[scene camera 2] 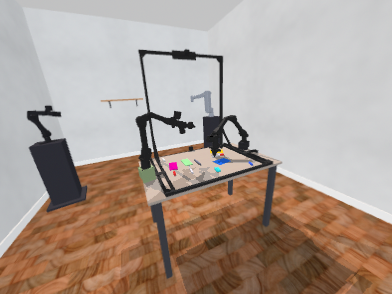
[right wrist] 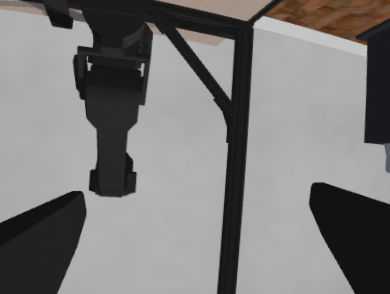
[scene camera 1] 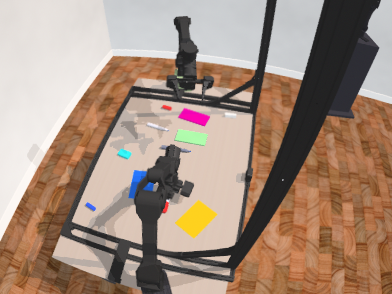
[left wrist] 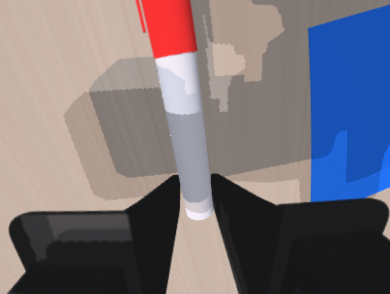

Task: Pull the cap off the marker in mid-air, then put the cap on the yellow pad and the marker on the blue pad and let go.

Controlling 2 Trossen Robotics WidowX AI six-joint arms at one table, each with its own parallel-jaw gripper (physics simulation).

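Where they show: left gripper, fingertip midpoint: [scene camera 2: 214, 156] [left wrist: 195, 181]; right gripper, fingertip midpoint: [scene camera 2: 192, 127] [right wrist: 199, 198] [scene camera 1: 190, 99]; left arm's base at its link origin: [scene camera 2: 243, 141] [scene camera 1: 153, 284]; right arm's base at its link origin: [scene camera 2: 145, 167] [scene camera 1: 182, 73].
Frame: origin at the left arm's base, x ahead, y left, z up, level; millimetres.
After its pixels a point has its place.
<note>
The white marker [left wrist: 183, 135] {x 392, y -141, z -70 mm} lies on the table with its red cap [left wrist: 172, 25] {x 354, y -117, z -69 mm} [scene camera 1: 165, 207] {x 336, y -113, z -69 mm} on, the cap pointing to the top of the left wrist view. My left gripper [left wrist: 195, 181] {x 425, y -156, z -83 mm} is shut on the marker near its white end, one finger against each side. The arm hides most of the marker in scene camera 1. The blue pad [left wrist: 350, 90] {x 440, y -46, z -87 mm} [scene camera 1: 137, 189] [scene camera 2: 222, 161] {x 481, y -26, z -87 mm} lies beside the marker, partly under the arm in scene camera 1. The yellow pad [scene camera 1: 196, 219] {x 258, y -225, z -87 mm} lies on the marker's other side. My right gripper [scene camera 1: 192, 97] {x 595, y -290, z 255 mm} [right wrist: 199, 198] {x 595, y -290, z 255 mm} is open and empty, raised at the far end.
A magenta pad [scene camera 1: 194, 117] {x 815, y -363, z -80 mm} and a green pad [scene camera 1: 191, 137] {x 685, y -314, z -80 mm} lie toward the far end. A white pen [scene camera 1: 157, 127] {x 791, y -161, z -75 mm}, a dark pen [scene camera 1: 184, 150] {x 611, y -261, z -74 mm}, a cyan block [scene camera 1: 124, 154] {x 660, y 28, z -73 mm} and a blue block [scene camera 1: 90, 206] {x 405, y 223, z -68 mm} lie around. Black frame bars edge the table.
</note>
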